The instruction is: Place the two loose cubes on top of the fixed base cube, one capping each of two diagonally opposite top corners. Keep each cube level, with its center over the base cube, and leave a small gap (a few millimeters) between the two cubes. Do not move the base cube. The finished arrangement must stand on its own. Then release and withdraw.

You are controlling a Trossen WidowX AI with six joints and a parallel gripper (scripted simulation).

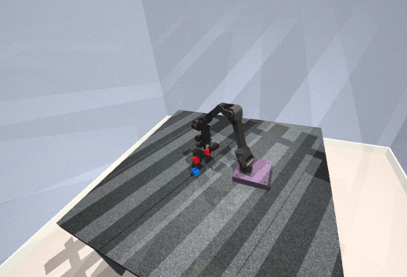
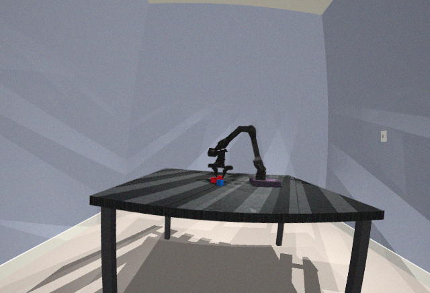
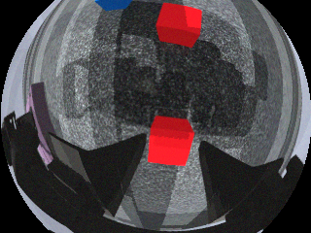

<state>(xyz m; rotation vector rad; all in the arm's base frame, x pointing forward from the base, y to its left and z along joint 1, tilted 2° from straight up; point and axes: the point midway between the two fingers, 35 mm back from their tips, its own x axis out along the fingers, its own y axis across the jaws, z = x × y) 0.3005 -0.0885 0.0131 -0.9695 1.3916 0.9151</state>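
My gripper tip is now 2 cm past the blue cube and 20 cm to the right of it.
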